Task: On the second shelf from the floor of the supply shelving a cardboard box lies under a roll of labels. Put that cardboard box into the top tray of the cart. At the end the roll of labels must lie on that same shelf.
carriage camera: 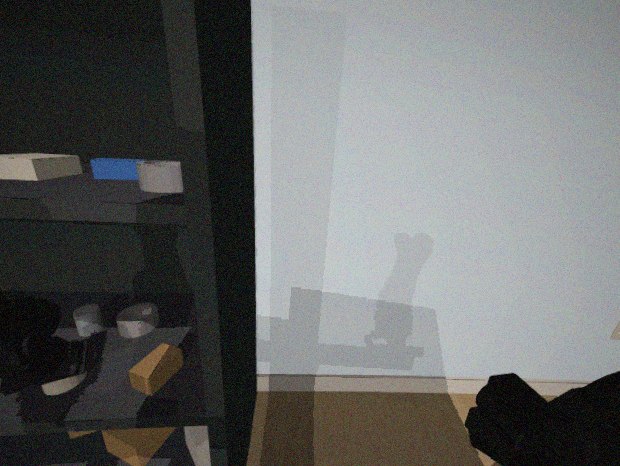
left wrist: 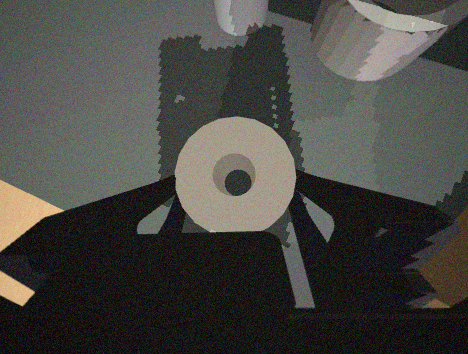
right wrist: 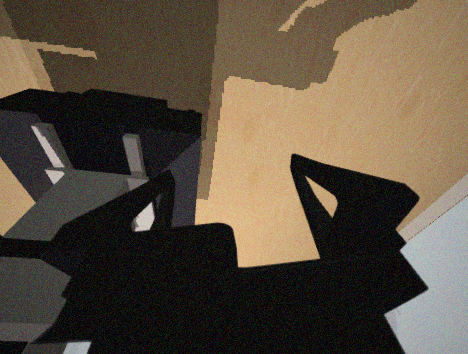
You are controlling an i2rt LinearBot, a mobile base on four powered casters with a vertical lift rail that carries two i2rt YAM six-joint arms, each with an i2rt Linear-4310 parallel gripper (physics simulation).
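Frame: origin at the left arm's base, x right, y ahead, z up, level; metres.
Seen in the pictures: left gripper, fingertip midpoint: [carriage camera: 62, 368] [left wrist: 235, 176]; right gripper, fingertip midpoint: [right wrist: 231, 168].
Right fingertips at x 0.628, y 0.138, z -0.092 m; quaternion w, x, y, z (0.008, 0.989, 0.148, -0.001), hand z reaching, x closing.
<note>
Pixels of each thing's top centre, then the offset from my right fingertips to it. Level surfaces: height alone.
- grey shelf, surface height: dz -0.047 m
- brown cardboard box, top centre: [carriage camera: 156, 359] dx -0.664, dy +0.248, dz +0.003 m
- wide pale ring, top centre: [carriage camera: 137, 312] dx -0.827, dy +0.404, dz +0.001 m
- cream box, top centre: [carriage camera: 33, 155] dx -0.894, dy +0.311, dz +0.450 m
- blue box, top centre: [carriage camera: 120, 159] dx -0.757, dy +0.364, dz +0.450 m
My left gripper [carriage camera: 62, 363] [left wrist: 235, 176] is shut on the cream roll of labels [carriage camera: 65, 385] [left wrist: 200, 160], over the grey shelf [carriage camera: 110, 395] [left wrist: 90, 110] of the dark shelving. Whether the roll touches the shelf I cannot tell. A brown cardboard box [carriage camera: 155, 369] [left wrist: 447, 260] lies on this shelf, to the right of the roll and apart from it; its top is bare. In the left wrist view part of the box shows at the right edge. My right gripper [carriage camera: 476, 410] [right wrist: 231, 168] is open and empty, over the wooden floor. No cart can be made out.
A pale cylinder [carriage camera: 87, 320] [left wrist: 241, 17] and a wide pale ring [carriage camera: 130, 328] [left wrist: 372, 50] stand behind the roll. A cream box [carriage camera: 57, 167], a blue box [carriage camera: 115, 169] and a pale cylinder [carriage camera: 160, 177] are one shelf up. Brown [carriage camera: 137, 443] and white items [carriage camera: 197, 443] show below.
</note>
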